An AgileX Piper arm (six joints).
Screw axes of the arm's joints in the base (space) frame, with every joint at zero. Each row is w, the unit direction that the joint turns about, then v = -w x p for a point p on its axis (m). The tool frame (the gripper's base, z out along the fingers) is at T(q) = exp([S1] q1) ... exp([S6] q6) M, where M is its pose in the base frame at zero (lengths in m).
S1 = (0, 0, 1, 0, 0, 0)
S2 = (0, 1, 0, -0.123, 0, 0)
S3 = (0, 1, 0, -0.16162, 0, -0.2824)
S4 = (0.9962, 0, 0.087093, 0, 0.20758, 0)
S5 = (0, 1, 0, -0.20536, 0, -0.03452)
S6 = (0.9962, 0, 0.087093, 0, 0.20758, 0)
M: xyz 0.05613 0 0.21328 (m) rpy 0 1.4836 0 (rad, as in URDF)
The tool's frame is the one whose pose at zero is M.
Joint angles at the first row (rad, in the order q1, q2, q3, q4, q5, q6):
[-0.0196 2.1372 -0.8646 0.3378 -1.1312 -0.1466]
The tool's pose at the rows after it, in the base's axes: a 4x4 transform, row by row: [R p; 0 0 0 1], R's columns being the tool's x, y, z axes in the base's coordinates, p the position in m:
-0.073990, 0.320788, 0.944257, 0.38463; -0.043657, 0.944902, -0.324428, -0.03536; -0.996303, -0.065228, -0.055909, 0.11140; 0, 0, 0, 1
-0.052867, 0.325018, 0.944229, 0.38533; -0.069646, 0.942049, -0.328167, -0.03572; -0.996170, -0.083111, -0.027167, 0.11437; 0, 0, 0, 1
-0.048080, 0.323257, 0.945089, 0.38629; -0.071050, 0.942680, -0.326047, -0.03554; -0.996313, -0.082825, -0.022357, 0.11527; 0, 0, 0, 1
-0.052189, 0.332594, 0.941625, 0.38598; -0.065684, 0.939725, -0.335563, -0.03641; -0.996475, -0.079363, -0.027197, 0.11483; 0, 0, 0, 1
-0.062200, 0.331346, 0.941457, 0.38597; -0.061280, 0.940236, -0.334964, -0.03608; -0.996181, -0.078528, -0.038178, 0.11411; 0, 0, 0, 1
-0.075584, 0.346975, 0.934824, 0.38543; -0.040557, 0.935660, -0.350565, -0.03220; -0.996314, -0.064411, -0.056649, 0.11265; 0, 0, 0, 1
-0.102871, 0.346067, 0.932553, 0.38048; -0.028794, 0.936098, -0.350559, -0.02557; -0.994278, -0.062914, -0.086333, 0.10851; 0, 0, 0, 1
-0.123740, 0.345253, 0.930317, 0.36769; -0.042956, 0.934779, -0.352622, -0.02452; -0.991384, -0.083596, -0.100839, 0.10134; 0, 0, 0, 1
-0.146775, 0.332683, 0.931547, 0.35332; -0.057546, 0.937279, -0.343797, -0.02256; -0.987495, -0.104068, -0.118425, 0.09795; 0, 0, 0, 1
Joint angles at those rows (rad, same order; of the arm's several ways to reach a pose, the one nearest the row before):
[-0.0195 2.1372 -0.8646 0.3419 -1.1493 -0.1920]
[-0.0196 2.1372 -0.8678 0.3422 -1.1754 -0.2107]
[-0.0195 2.1372 -0.8717 0.3396 -1.1761 -0.2107]
[-0.0196 2.1372 -0.8717 0.3512 -1.1726 -0.2115]
[-0.0186 2.1363 -0.8717 0.3533 -1.1609 -0.2118]
[-0.0010 2.1355 -0.8717 0.3937 -1.1467 -0.2127]
[0.0214 2.1323 -0.8508 0.4205 -1.1370 -0.2144]
[0.0267 2.1323 -0.7957 0.4215 -1.1739 -0.2144]
[0.0325 2.1173 -0.7330 0.4128 -1.1997 -0.2144]

